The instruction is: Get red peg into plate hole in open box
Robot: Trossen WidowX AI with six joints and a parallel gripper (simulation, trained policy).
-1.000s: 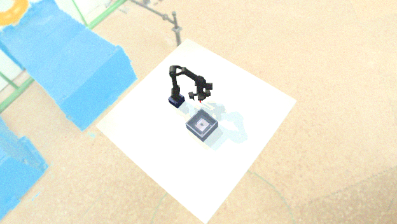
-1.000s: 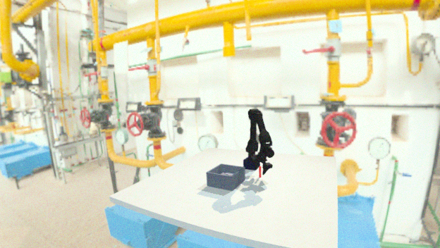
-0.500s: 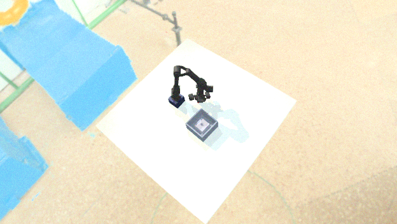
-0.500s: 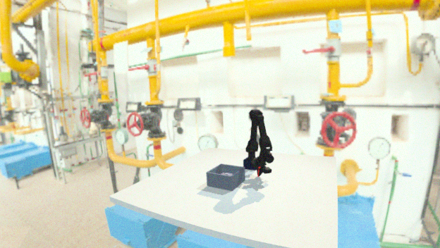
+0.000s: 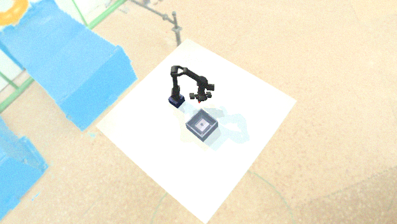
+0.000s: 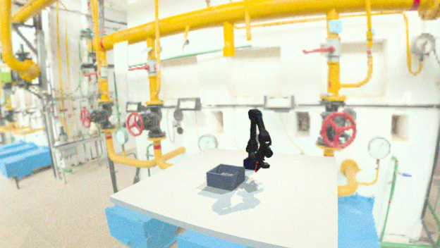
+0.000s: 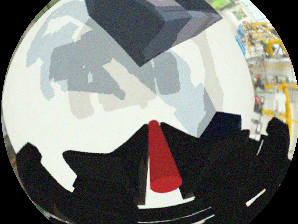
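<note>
The plate is 15 cm ahead of my gripper tip, 16 cm to the right of it and 1 cm below it. Also, from my gripper tip: grey box: 15 cm ahead, 16 cm to the right, 2 cm below; then red peg: 1 cm to the left, 3 cm above.
</note>
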